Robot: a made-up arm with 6 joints.
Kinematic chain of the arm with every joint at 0, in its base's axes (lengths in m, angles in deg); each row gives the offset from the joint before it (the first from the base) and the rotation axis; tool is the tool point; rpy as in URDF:
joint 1: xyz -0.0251 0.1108 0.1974 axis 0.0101 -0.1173 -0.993
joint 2: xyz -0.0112 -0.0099 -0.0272 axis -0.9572 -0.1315 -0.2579
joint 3: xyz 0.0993 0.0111 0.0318 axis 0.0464 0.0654 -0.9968
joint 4: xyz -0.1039 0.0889 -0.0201 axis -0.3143 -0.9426 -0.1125
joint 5: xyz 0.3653 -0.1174 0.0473 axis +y
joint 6: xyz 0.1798 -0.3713 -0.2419 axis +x
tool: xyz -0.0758 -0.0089 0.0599 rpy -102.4 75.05 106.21
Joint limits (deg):
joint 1: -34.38..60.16
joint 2: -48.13..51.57
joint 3: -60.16..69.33
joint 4: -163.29..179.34
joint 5: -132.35..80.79
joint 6: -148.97..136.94
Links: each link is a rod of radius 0.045 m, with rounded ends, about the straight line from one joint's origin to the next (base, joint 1, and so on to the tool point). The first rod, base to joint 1, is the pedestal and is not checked.
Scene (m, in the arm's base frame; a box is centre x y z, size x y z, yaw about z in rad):
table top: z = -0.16
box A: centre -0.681 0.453 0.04 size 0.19 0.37 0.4 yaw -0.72
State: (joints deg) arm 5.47 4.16 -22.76 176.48 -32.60 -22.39
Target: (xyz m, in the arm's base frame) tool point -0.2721 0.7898 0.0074
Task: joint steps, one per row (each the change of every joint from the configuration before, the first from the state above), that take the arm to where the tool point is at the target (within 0.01 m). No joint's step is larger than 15 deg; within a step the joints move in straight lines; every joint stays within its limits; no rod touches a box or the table.
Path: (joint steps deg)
1: 3.54 -7.47 -4.83 -13.13 7.01 3.73
2: 3.54 -7.47 -4.83 -13.13 7.02 3.72
3: 3.53 -7.47 -4.83 -13.14 7.01 3.73
4: 3.54 -7.47 -4.83 -13.13 7.02 3.73
5: 3.54 -7.47 -4.83 -13.13 7.01 3.73
6: 3.54 -7.47 -4.83 -13.13 7.02 3.72
7: 3.54 -7.47 -4.83 -13.14 7.01 3.73
8: 1.79 10.33 10.49 13.54 -6.48 -4.48
9: 1.80 10.34 10.50 13.54 -6.47 -4.48
10: 1.79 10.33 10.49 13.55 -6.48 -4.48
11: 1.80 10.33 10.49 13.54 -6.48 -4.48
12: 1.79 10.34 10.49 13.54 -6.48 -4.48
13: 1.80 10.33 10.49 13.54 -6.47 -4.48
14: 1.80 10.33 10.50 13.54 -6.48 -4.48

